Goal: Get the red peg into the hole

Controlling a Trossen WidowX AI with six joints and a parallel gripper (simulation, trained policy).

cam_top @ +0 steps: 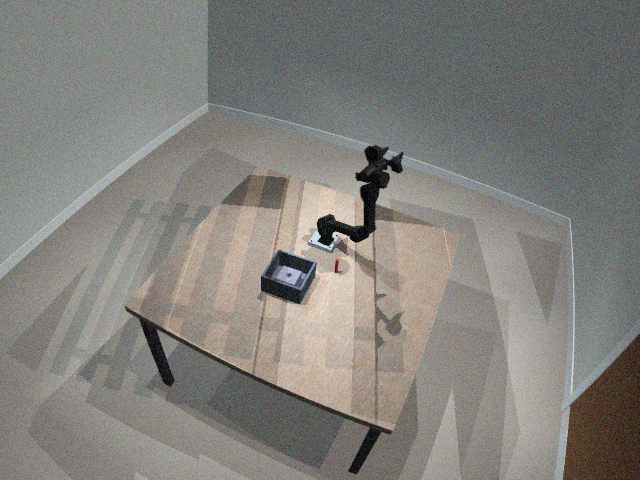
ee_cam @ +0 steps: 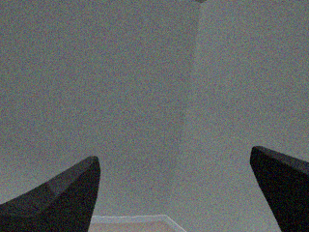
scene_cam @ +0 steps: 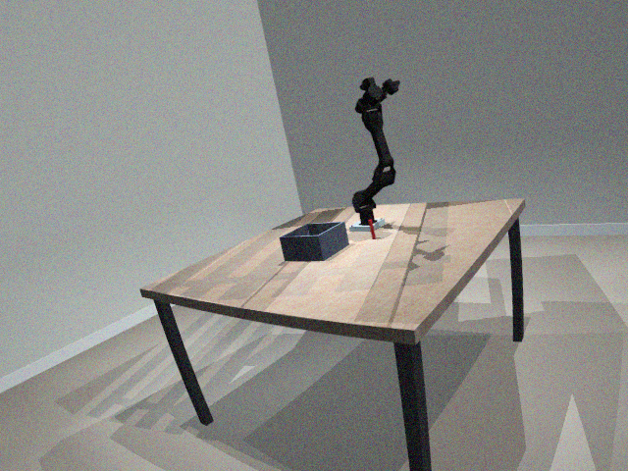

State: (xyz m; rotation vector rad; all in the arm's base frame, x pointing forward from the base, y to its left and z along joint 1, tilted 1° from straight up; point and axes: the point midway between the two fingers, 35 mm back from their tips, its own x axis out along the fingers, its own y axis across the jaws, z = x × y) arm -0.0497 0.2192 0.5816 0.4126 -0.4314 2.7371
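Right now my gripper tip is 57 cm above the red peg, 22 cm short of it and 11 cm to the left of it. Round my gripper tip: dark box: 59 cm below, 40 cm ahead, 26 cm to the right; then grey plate: 57 cm below, 40 cm ahead, 26 cm to the right.
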